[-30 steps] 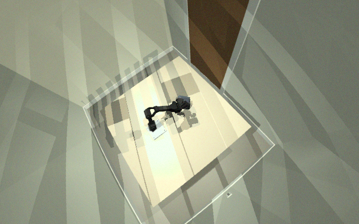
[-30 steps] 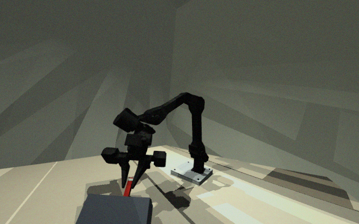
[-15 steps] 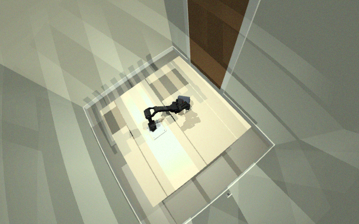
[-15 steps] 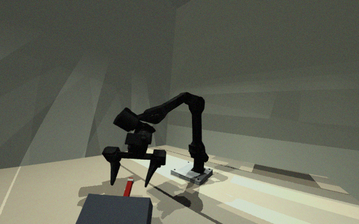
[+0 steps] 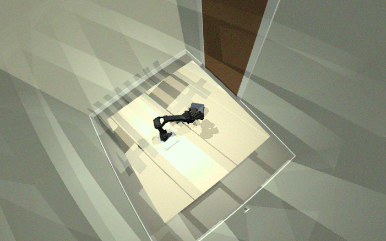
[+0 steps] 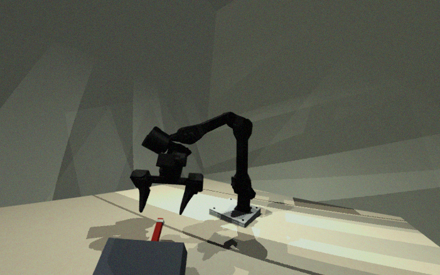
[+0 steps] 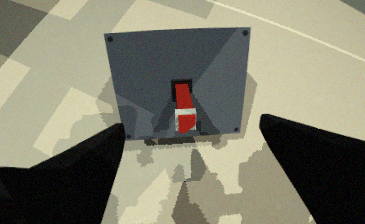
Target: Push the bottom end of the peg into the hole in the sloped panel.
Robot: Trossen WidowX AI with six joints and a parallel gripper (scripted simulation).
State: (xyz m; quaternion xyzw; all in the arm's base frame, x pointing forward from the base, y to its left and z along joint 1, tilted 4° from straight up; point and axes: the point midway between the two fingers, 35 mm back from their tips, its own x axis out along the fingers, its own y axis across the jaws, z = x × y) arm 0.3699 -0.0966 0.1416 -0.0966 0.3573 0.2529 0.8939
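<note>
Now: gripper tip 2 cm short of the red peg, 1 cm to the right of it and 3 cm above it. From my gripper tip the other things lie so: panel: 5 cm ahead, 4 cm to the left, 7 cm below.
</note>
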